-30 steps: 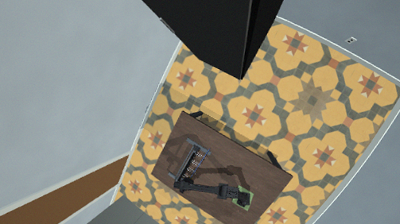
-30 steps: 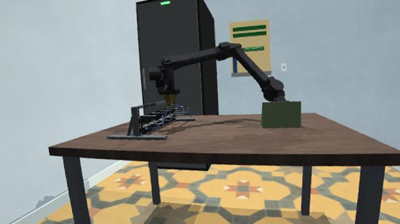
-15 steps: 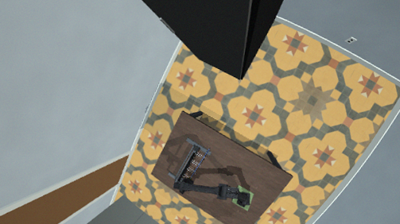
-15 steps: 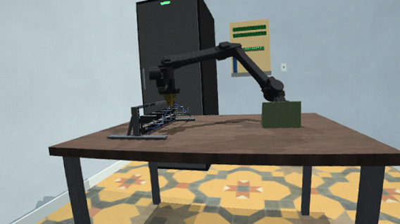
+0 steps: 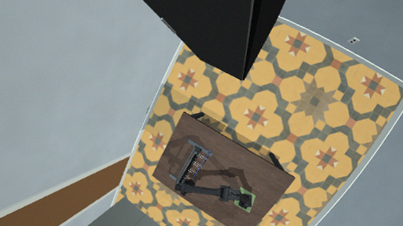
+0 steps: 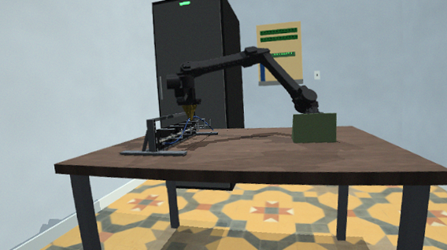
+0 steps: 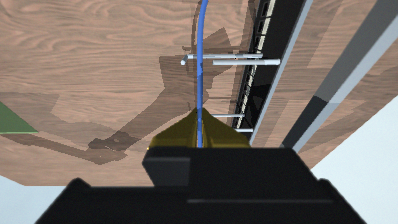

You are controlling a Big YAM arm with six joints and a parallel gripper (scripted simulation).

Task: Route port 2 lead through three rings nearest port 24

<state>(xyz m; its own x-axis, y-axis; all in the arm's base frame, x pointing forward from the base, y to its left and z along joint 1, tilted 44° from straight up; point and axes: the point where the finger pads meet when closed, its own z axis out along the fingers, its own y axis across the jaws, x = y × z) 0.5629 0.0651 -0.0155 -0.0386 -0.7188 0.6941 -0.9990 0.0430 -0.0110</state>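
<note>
The rack is 10 cm ahead of my hand, 5 cm to the right of it and 6 cm below it.
</note>
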